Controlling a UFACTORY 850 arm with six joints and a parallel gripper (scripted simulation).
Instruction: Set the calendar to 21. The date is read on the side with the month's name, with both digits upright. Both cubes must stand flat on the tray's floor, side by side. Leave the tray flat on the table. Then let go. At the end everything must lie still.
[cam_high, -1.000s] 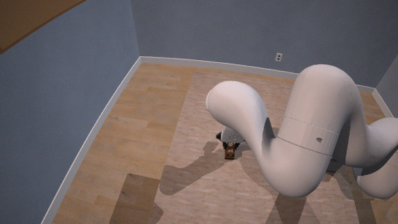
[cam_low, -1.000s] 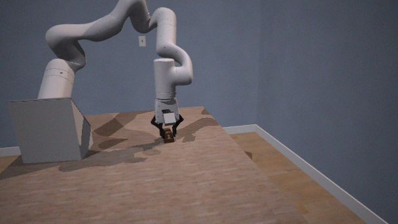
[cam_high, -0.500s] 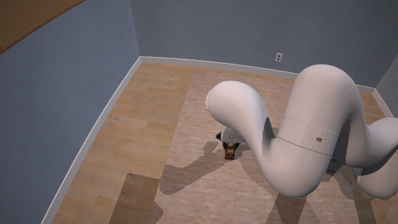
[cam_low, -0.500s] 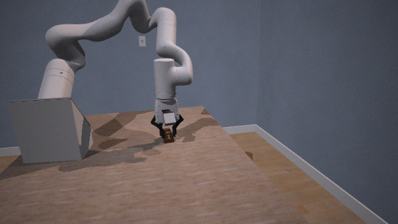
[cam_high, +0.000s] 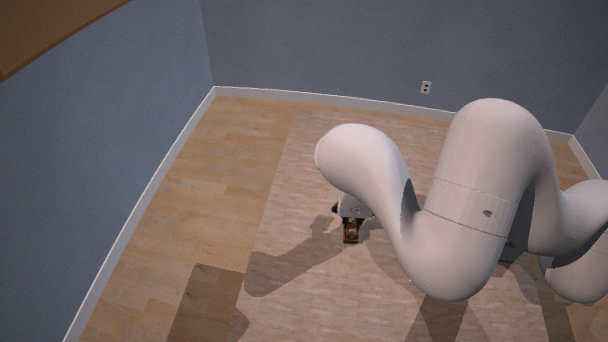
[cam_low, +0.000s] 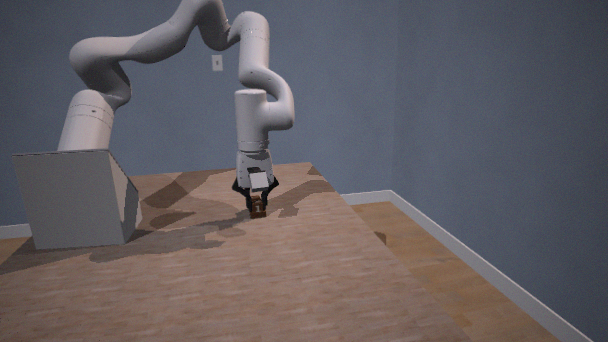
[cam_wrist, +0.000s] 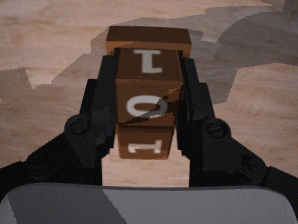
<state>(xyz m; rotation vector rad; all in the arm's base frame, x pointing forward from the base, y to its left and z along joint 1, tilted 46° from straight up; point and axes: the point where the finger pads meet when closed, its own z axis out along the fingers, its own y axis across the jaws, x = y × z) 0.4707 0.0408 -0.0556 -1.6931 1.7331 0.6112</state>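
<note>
Now: hand 20 mm to the right of the brown tray and 30 mm above it. The rest, counted from my hand: brown wooden date cube: 10 mm below.
</note>
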